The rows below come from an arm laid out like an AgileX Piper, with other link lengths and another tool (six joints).
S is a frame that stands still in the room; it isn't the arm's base.
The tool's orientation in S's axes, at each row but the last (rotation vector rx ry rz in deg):
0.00, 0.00, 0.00
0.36, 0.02, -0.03
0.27, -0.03, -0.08
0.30, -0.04, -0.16
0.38, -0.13, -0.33
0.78, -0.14, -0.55
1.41, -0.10, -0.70
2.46, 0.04, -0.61
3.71, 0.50, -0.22
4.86, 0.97, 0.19
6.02, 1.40, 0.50
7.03, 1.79, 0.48
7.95, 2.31, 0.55
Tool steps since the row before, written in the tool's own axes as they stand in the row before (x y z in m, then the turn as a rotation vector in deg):
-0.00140, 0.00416, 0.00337, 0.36, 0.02, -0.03
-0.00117, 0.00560, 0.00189, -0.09, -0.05, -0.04
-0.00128, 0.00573, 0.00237, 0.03, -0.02, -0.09
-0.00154, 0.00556, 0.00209, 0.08, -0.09, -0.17
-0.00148, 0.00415, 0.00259, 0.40, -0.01, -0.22
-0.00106, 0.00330, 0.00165, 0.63, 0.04, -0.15
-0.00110, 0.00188, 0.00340, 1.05, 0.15, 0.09
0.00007, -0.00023, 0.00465, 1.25, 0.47, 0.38
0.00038, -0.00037, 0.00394, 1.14, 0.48, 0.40
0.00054, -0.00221, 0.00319, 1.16, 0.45, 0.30
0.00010, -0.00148, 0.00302, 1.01, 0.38, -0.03
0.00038, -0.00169, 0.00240, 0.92, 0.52, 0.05
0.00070, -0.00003, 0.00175, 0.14, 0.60, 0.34
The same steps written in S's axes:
-0.00140, 0.00416, 0.00337, 0.36, 0.02, -0.03
-0.00117, 0.00559, 0.00193, -0.09, -0.05, -0.04
-0.00127, 0.00572, 0.00240, 0.03, -0.02, -0.09
-0.00153, 0.00555, 0.00212, 0.08, -0.09, -0.17
-0.00146, 0.00414, 0.00261, 0.40, -0.01, -0.22
-0.00103, 0.00329, 0.00169, 0.63, 0.04, -0.15
-0.00108, 0.00181, 0.00344, 1.05, 0.13, 0.10
0.00007, -0.00043, 0.00464, 1.26, 0.44, 0.40
0.00041, -0.00063, 0.00390, 1.15, 0.45, 0.42
0.00060, -0.00247, 0.00298, 1.16, 0.43, 0.32
0.00019, -0.00179, 0.00284, 1.01, 0.39, -0.01
0.00047, -0.00197, 0.00216, 0.92, 0.52, 0.09
0.00077, -0.00026, 0.00170, 0.15, 0.55, 0.41

